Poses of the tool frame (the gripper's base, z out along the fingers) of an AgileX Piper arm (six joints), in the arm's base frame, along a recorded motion.
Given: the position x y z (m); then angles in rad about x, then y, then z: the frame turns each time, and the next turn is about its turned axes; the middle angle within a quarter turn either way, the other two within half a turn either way.
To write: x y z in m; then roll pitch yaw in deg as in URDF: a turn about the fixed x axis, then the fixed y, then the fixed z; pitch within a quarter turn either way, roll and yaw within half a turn. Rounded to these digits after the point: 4 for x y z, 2 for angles.
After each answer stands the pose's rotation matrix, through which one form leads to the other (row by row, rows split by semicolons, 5 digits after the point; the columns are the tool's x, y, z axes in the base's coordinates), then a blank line. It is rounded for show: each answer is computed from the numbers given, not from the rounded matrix.
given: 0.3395, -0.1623, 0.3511, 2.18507, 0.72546, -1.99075
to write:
0.3395, -0.1623, 0.3511, 177.88, 64.44, 134.98
-0.30505 0.68318 0.66348; 0.30522 0.73007 -0.61142; -0.90210 0.01599 -0.43123

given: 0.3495, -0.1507, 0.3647, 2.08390, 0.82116, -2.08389
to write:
0.3495, -0.1507, 0.3647, -161.08, 69.29, 161.08
-0.33447 0.59363 0.73194; 0.11465 0.79653 -0.59363; -0.93541 -0.11463 -0.33447

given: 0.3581, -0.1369, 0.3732, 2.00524, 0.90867, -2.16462
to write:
0.3581, -0.1369, 0.3732, -138.07, 69.65, -171.49
-0.34400 0.50955 0.78869; -0.05145 0.82846 -0.55768; -0.93756 -0.23242 -0.25877

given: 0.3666, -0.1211, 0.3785, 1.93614, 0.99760, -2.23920
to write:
0.3666, -0.1211, 0.3785, -119.44, 66.79, -148.50
-0.33609 0.42562 0.84017; -0.20593 0.83727 -0.50653; -0.91904 -0.34326 -0.19375

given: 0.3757, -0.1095, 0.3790, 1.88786, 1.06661, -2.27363
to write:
0.3757, -0.1095, 0.3790, -110.36, 64.35, -136.16
-0.31226 0.36861 0.87557; -0.29985 0.83630 -0.45902; -0.90143 -0.40587 -0.15062

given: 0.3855, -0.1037, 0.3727, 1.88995, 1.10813, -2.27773
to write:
0.3855, -0.1037, 0.3727, -109.15, 64.73, -132.78
-0.28990 0.33937 0.89487; -0.31330 0.84985 -0.42380; -0.90433 -0.40322 -0.14004

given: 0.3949, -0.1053, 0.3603, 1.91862, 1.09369, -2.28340
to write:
0.3949, -0.1053, 0.3603, -112.10, 65.41, -136.18
-0.30023 0.34747 0.88833; -0.28810 0.85476 -0.43171; -0.90932 -0.38555 -0.15652

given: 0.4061, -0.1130, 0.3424, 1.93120, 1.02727, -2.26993
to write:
0.4061, -0.1130, 0.3424, -116.17, 65.57, -143.59
-0.33282 0.39583 0.85589; -0.24551 0.83996 -0.48393; -0.91047 -0.37119 -0.18238

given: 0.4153, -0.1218, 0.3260, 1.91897, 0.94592, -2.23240
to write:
0.4153, -0.1218, 0.3260, -119.06, 65.74, -151.00
-0.35941 0.46157 0.81104; -0.19919 0.81113 -0.54990; -0.91167 -0.35919 -0.19959

